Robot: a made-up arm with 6 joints. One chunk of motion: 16 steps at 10 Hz.
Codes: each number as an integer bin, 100 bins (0 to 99) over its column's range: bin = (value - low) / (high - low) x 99, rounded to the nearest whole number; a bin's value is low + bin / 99 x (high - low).
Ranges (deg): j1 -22..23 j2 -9..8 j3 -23..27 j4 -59..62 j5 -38..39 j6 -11..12
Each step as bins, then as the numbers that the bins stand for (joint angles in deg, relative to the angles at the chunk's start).
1 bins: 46 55 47 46 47 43
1 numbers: -1.09 0.44 0.74 -2.78 -1.44 -1.01
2 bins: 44 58 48 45 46 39
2 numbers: -2.00 0.96 1.24 -4.00 -2.22 -1.94
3 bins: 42 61 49 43 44 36
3 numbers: -2.91 1.47 1.75 -6.44 -3.78 -2.64
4 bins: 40 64 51 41 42 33
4 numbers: -3.82 1.99 2.76 -8.89 -5.33 -3.33
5 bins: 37 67 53 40 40 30
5 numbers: -5.18 2.51 3.77 -10.11 -6.89 -4.03
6 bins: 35 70 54 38 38 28
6 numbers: -6.09 3.02 4.27 -12.56 -8.44 -4.49
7 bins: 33 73 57 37 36 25
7 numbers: -7.00 3.54 5.79 -13.78 -10.00 -5.19
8 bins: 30 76 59 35 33 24
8 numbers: -8.36 4.05 6.80 -16.22 -12.33 -5.42
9 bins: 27 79 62 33 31 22
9 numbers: -9.73 4.57 8.31 -18.67 -13.89 -5.89
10 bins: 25 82 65 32 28 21
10 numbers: -10.64 5.08 9.83 -19.89 -16.22 -6.12
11 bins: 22 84 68 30 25 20
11 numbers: -12.00 5.42 11.34 -22.33 -18.56 -6.35
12 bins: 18 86 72 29 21 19
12 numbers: -13.82 5.77 13.36 -23.56 -21.67 -6.59
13 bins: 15 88 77 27 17 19
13 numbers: -15.18 6.11 15.89 -26.00 -24.78 -6.59
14 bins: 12 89 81 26 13 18
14 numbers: -16.55 6.28 17.91 -27.22 -27.89 -6.82
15 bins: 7 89 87 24 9 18
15 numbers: -18.82 6.28 20.94 -29.67 -31.00 -6.82
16 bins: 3 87 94 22 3 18
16 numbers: -20.64 5.94 24.47 -32.11 -35.67 -6.82
